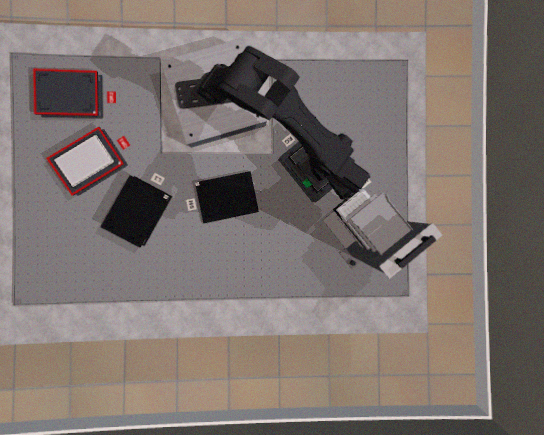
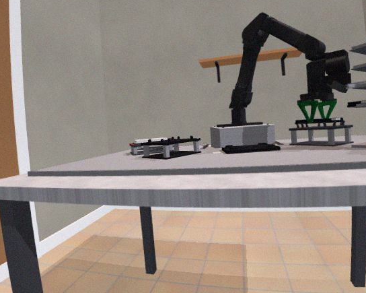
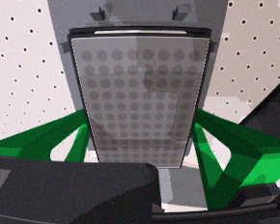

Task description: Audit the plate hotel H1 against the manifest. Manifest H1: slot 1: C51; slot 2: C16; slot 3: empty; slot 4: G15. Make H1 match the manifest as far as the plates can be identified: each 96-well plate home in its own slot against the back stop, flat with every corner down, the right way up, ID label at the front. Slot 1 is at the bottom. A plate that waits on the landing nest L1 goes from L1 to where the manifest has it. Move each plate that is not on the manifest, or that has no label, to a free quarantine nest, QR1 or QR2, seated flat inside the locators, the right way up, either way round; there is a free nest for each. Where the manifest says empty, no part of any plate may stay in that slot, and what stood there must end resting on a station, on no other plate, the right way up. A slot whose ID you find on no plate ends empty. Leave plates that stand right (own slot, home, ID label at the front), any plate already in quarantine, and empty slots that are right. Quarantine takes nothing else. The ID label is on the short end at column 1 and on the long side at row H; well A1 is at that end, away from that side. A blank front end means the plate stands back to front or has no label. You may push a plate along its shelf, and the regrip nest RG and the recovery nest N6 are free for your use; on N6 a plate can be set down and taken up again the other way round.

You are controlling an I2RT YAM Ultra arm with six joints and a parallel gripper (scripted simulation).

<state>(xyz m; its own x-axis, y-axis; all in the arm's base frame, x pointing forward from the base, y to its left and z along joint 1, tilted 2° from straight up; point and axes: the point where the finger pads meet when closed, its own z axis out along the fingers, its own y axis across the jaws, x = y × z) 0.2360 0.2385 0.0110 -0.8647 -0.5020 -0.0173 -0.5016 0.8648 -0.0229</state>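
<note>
My gripper is now 30 mm above the regrip nest RG. Also, from my hand: recovery nest N6: 250 mm to the right, 80 mm below, 50 mm ahead; H1 tag: 150 mm to the left, 80 mm below, 70 mm ahead; landing nest L1: 510 mm to the right, 50 mm ahead, 40 mm below.
</note>
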